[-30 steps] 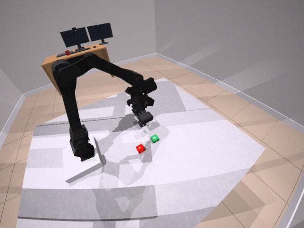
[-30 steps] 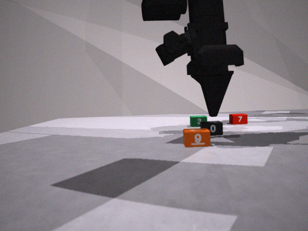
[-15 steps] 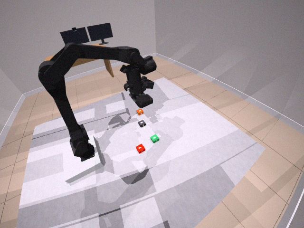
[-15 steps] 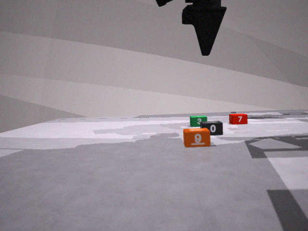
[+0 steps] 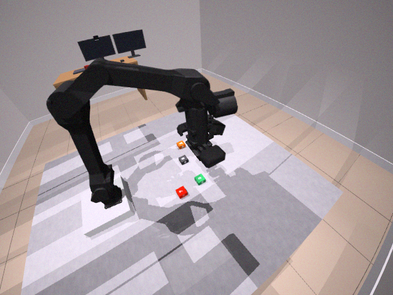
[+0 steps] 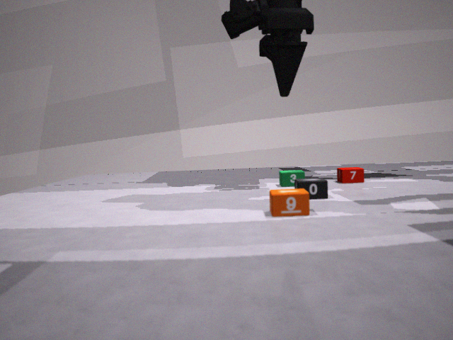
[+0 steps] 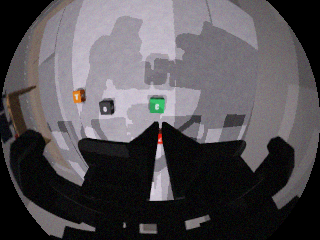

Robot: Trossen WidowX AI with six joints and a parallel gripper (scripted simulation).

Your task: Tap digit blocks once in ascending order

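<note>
The green block is 1 cm behind my gripper tip and 11 cm below it. Also, from my gripper tip: orange block: 22 cm to the left, 11 cm below; then black block: 3 cm behind, 12 cm to the left, 11 cm below; then red block: 9 cm behind, 2 cm to the right, 11 cm below.
</note>
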